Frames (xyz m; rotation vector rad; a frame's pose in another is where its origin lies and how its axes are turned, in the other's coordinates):
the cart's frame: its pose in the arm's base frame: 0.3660 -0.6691 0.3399 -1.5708 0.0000 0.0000
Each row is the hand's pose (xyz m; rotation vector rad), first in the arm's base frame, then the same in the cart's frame.
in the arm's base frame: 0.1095 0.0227 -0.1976 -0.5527 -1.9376 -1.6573
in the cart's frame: -0.2565 0.5375 0.6918 0.1088 -0.1916 -2.4578
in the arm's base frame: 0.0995 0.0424 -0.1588 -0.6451 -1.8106 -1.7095
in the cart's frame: -0.2665 0.4987 0.7115 0.0728 -0.0685 -2.3842
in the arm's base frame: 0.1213 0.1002 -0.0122 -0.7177 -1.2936 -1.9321
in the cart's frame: -0.2447 0.3521 0.7693 0.1231 0.4321 -2.1829
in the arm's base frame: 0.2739 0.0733 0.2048 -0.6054 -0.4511 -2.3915
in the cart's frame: -0.0921 0.1351 0.7424 0.1483 1.3259 -1.9424
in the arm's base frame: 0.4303 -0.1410 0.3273 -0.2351 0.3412 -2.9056
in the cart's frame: 0.0643 0.0126 0.5281 0.0482 2.2616 -1.7863
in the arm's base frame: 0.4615 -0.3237 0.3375 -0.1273 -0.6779 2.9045
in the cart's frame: 0.0955 0.0024 0.3454 0.0750 -2.5224 1.5678
